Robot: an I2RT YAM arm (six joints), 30 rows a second.
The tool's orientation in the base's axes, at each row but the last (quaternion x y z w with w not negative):
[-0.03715, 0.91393, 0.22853, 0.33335]
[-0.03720, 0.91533, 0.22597, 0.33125]
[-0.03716, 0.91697, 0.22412, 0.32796]
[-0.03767, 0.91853, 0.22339, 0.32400]
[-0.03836, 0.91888, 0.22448, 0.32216]
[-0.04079, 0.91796, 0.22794, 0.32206]
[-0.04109, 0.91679, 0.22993, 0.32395]
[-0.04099, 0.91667, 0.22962, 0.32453]
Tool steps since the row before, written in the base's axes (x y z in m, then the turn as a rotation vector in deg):
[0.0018, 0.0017, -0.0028, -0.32, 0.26, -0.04]
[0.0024, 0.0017, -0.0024, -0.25, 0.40, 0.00]
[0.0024, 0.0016, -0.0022, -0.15, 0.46, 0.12]
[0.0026, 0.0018, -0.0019, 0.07, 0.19, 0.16]
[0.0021, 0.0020, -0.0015, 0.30, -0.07, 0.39]
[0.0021, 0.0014, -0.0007, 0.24, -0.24, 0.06]
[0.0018, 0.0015, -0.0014, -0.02, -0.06, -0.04]
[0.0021, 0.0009, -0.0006, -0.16, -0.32, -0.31]
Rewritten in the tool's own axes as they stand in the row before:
[0.0005, 0.0000, 0.0037, 0.30, 0.29, -0.05]
[-0.0002, 0.0001, 0.0038, 0.23, 0.41, 0.03]
[-0.0004, 0.0001, 0.0036, 0.08, 0.49, 0.03]
[-0.0007, 0.0003, 0.0036, -0.14, 0.22, 0.01]
[-0.0006, 0.0008, 0.0031, -0.48, 0.02, -0.13]
[-0.0011, 0.0005, 0.0023, -0.24, -0.24, -0.01]
[-0.0004, 0.0004, 0.0027, 0.04, -0.06, -0.01]
[-0.0012, 0.0001, 0.0020, 0.29, -0.37, -0.02]

